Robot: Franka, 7 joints.
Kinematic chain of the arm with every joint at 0, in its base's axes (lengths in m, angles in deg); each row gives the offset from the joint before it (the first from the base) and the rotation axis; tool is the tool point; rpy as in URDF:
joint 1: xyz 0 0 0.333 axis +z
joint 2: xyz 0 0 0 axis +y
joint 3: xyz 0 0 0.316 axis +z
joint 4: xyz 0.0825 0 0 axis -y
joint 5: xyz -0.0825 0 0.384 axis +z
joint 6: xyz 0 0 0 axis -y
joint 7: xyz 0.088 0 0 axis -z
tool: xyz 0 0 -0.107 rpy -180 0 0
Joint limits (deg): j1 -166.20..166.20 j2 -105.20..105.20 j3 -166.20..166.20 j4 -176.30..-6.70 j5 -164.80..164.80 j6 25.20..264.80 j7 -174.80..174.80
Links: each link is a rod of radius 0.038 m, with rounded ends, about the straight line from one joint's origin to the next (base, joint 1, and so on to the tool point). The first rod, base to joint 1, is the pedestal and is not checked.
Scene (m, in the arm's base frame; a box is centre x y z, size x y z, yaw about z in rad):
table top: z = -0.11
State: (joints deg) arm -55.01 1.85 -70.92 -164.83 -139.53 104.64 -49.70
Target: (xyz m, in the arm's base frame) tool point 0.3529 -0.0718 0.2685
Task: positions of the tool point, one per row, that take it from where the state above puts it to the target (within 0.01 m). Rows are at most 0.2 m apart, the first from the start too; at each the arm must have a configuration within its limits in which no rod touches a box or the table.
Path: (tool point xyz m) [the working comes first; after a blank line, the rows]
Joints at the target: 5.96 -14.08 -13.35 -166.12 -147.92 114.96 -49.70
Straight joint move there: clear.

1: -0.1190 -0.3326 0.2067
2: 0.0342 -0.3524 0.2153
3: 0.1799 -0.3076 0.2300
4: 0.2925 -0.2076 0.2485
5: 0.3529 -0.0718 0.2685

